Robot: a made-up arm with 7 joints.
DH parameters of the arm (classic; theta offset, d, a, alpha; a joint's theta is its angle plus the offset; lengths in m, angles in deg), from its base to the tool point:
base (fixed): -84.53 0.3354 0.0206 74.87
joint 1: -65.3 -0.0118 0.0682 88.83
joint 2: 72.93 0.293 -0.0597 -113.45
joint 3: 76.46 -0.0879 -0.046 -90
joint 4: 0 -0.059 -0.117 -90
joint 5: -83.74 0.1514 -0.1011 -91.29
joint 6: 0 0.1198 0.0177 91.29
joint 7: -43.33 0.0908 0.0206 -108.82
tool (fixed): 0.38 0.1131 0 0
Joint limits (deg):
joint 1: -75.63..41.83
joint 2: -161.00..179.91
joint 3: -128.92..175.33
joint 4: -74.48..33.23
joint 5: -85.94..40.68
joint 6: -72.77..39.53
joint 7: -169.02..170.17
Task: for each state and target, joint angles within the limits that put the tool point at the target. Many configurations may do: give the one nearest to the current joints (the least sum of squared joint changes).
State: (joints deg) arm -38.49 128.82 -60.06 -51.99 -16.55 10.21 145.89
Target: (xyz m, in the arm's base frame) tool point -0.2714 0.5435 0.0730
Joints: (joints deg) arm -5.25 115.15 -83.77 -42.14 9.24 -3.22 143.79
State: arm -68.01 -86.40 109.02 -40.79 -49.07 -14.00 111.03
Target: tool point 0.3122 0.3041 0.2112
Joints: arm -36.48 -45.95 105.70 -4.14 -30.85 6.31 119.64
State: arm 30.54 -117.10 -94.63 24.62 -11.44 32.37 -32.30
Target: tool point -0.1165 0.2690 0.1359
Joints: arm 38.71 -128.90 -98.36 31.94 -18.02 39.53 -37.49
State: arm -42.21 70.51 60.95 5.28 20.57 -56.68 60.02
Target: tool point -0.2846 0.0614 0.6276
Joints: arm -66.43 92.26 66.11 10.27 35.92 -59.42 64.35
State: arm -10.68 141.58 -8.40 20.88 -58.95 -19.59 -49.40
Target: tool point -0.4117 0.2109 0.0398
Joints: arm 18.32 133.01 -23.59 3.25 -55.03 -8.41 -33.94
